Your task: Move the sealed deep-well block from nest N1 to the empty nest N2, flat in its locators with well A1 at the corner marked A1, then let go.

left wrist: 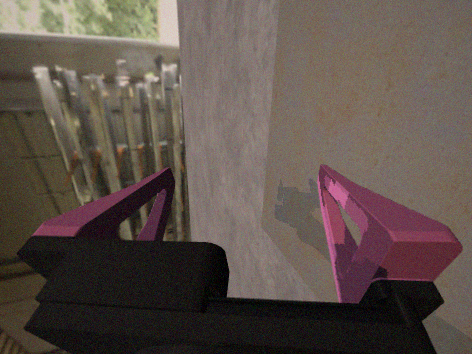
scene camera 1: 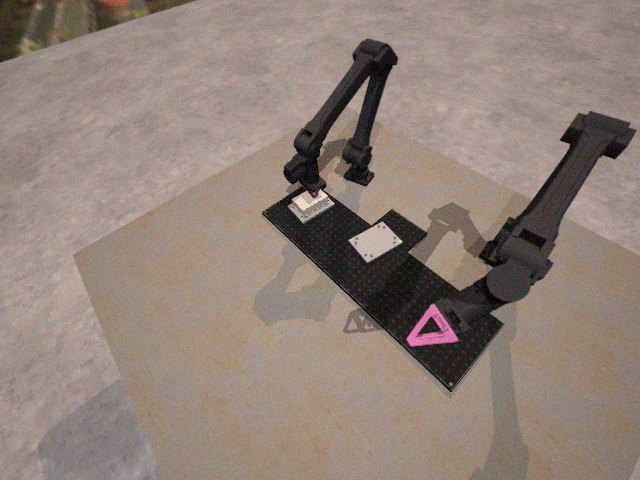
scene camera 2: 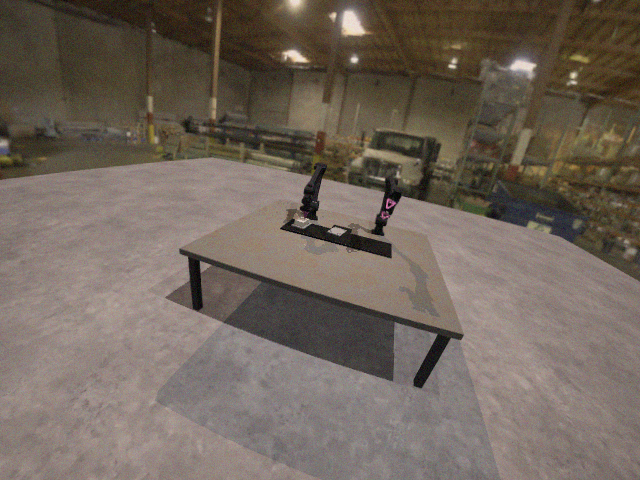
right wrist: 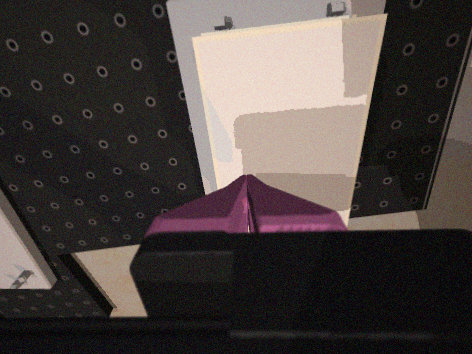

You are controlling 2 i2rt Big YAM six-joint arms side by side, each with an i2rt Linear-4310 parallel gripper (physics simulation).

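Frame: origin at the left arm's base, x ahead, y left, z up, level; centimetres.
Where they show: left gripper, between the fingertips: (left wrist: 243,174) (scene camera 1: 409,340) (scene camera 2: 384,213); right gripper, between the fingertips: (scene camera 1: 314,197) (scene camera 2: 305,218) (right wrist: 247,185); left arm's base, origin of its link: (scene camera 2: 377,233); right arm's base, origin of its link: (scene camera 1: 358,176) (scene camera 2: 311,218).
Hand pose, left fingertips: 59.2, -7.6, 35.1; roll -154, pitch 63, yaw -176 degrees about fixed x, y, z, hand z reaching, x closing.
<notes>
Each offset is from my left fingertips to the top centre of the thing, as dx, dy, dz. Level surfaces: height alone.
The sealed deep-well block @[-34.2, -62.2, -28.5] (scene camera 1: 308,203) (right wrist: 295,75), cream with a flat top, sits on a pale nest plate @[-34.2, -62.2, -31.7] (scene camera 1: 305,219) (right wrist: 192,95) at the far left end of the black board. The other nest @[-35.8, -30.3, -31.7] (scene camera 1: 373,241) (scene camera 2: 337,230) is a bare white plate with small locators near the board's middle. Neither view lets me read the nest labels or the A1 mark. My right gripper (scene camera 1: 314,195) (right wrist: 247,185) is shut and empty, with its tips over the block's top; whether they touch it I cannot tell. My left gripper (left wrist: 243,174) is open and empty, raised over the board's near right end.
The black perforated board @[dz -33.8] (scene camera 1: 341,273) (scene camera 2: 372,246) lies on the brown table @[dz -35.1] (scene camera 1: 206,361) (scene camera 2: 248,253), with a short side extension beside the bare nest. The left arm (scene camera 1: 547,206) stands on the right of the picture and the right arm (scene camera 1: 336,98) behind the block.
</notes>
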